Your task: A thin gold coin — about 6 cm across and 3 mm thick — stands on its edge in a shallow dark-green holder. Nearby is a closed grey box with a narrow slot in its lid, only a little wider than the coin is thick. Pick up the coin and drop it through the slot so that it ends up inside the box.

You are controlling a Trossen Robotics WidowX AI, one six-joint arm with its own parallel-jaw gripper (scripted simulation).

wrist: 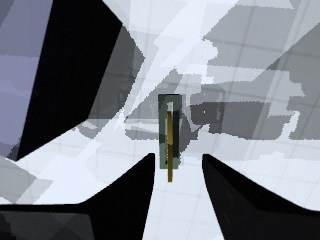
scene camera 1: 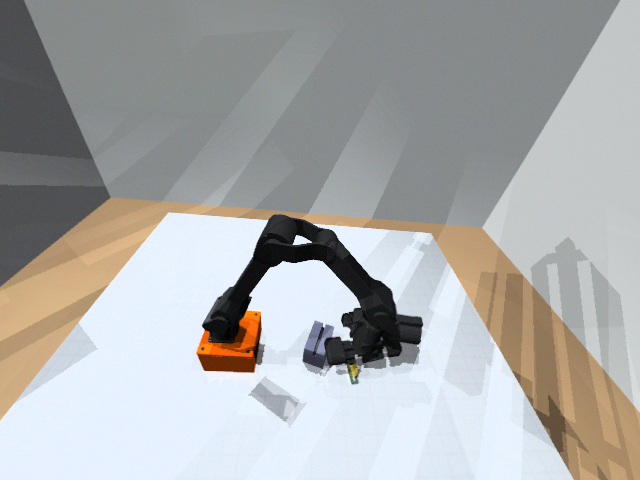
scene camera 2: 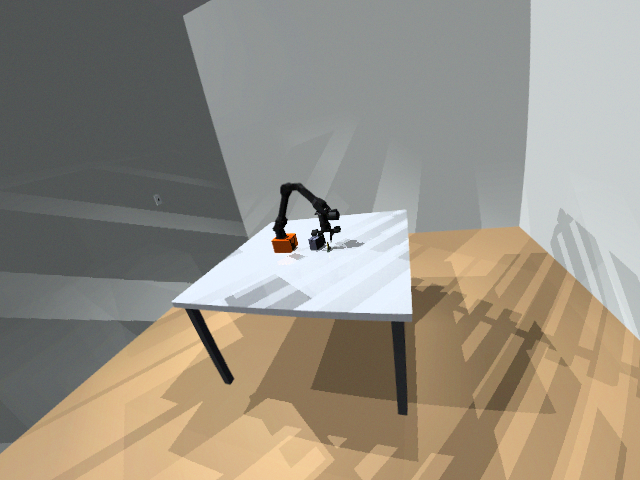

Labels:
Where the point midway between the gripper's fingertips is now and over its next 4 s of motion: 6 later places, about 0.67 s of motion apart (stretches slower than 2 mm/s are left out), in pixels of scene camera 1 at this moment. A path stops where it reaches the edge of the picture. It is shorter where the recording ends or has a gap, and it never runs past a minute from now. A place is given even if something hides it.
My gripper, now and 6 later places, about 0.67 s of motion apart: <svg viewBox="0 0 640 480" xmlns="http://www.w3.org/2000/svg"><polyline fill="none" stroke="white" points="356,362 353,367 352,368 355,361 358,353 356,350 342,340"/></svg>

